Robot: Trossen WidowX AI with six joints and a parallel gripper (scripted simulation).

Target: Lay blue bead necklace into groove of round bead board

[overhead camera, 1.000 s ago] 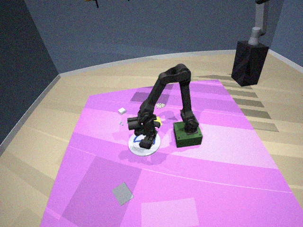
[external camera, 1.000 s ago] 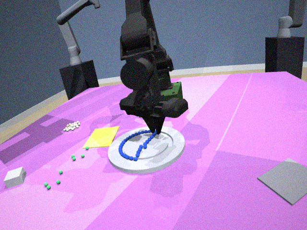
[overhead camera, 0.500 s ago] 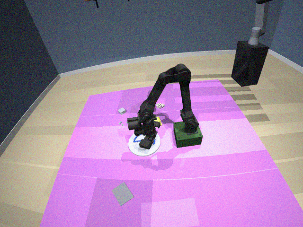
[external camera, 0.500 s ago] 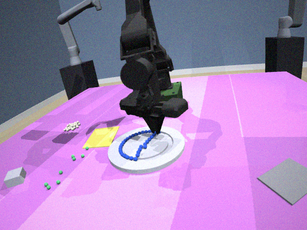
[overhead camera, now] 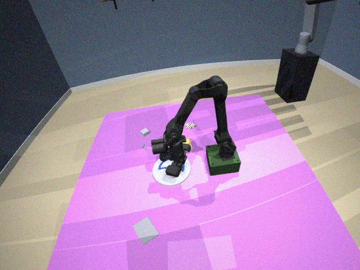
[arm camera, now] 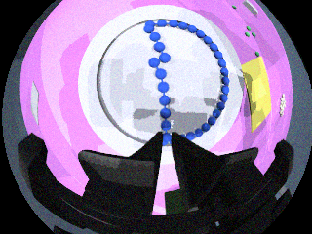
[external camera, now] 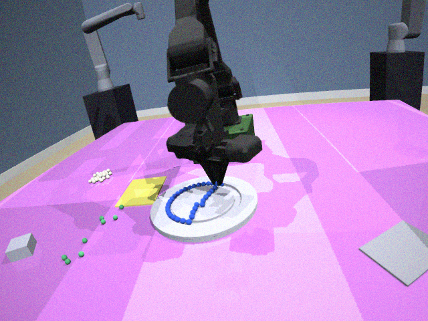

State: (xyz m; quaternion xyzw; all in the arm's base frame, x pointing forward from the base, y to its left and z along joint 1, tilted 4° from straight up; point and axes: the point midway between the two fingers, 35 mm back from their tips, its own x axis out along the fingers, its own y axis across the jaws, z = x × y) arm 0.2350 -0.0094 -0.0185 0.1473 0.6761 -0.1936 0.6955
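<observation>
Right now the round white bead board is 5 cm ahead of my gripper tip, 2 cm to the right of it and 1 cm below it. From my gripper tip the other things lie so: yellow sheet (18 cm to the right, 2 cm below, 2 cm behind); then grey tile (28 cm to the left, 19 cm ahead, 2 cm below); then cube (35 cm to the right, 20 cm ahead, 1 cm below).
</observation>
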